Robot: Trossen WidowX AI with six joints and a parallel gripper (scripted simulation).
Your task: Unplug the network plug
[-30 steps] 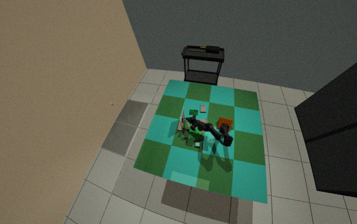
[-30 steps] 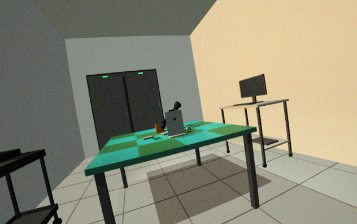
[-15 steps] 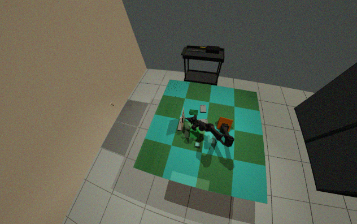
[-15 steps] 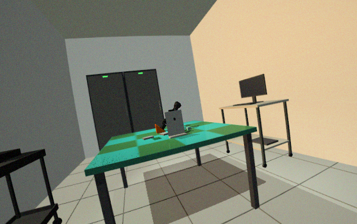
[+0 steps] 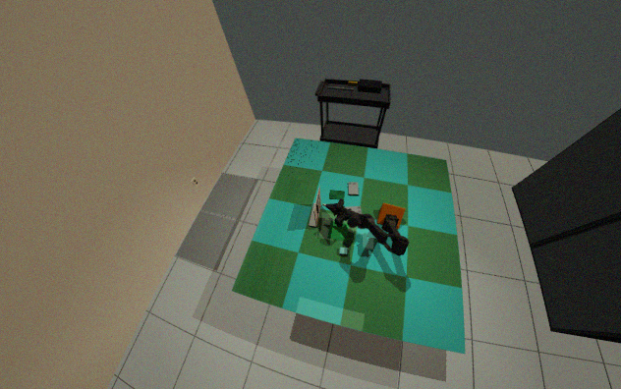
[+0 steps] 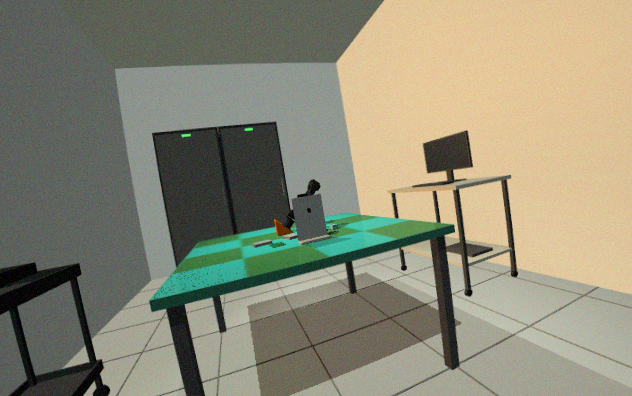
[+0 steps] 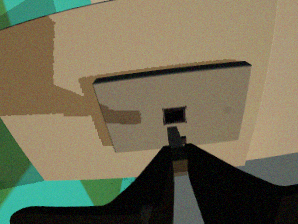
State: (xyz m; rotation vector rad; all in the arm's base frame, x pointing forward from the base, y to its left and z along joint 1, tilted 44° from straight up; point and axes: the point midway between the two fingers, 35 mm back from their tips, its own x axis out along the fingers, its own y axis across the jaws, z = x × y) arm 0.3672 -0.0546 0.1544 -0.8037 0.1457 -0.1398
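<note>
My gripper tip is now 16 cm above the green square, 10 cm past it and 8 cm to the right of it. Also, from my gripper tip: network plug: 1 cm ahead; upright panel: 6 cm below, 6 cm ahead.
</note>
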